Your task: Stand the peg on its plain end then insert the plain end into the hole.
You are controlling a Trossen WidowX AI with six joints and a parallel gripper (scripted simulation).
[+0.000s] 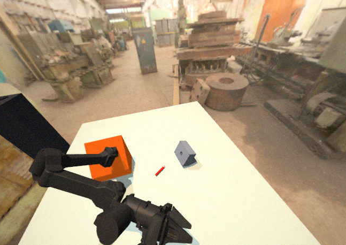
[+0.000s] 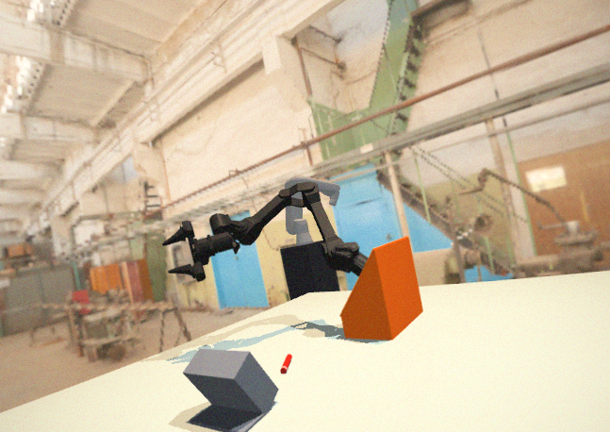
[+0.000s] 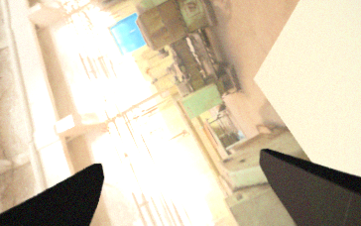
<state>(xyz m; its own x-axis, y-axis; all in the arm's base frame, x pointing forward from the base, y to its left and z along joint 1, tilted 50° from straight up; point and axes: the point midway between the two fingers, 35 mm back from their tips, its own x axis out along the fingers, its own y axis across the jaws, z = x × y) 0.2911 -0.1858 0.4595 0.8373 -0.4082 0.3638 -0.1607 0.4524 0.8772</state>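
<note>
Now: gripper tip 380 mm to the right of the red peg, 300 mm above it and 50 mm past it. The rest, counted from my gripper tip: sloped panel 420 mm to the left, 250 mm below, 120 mm ahead.
</note>
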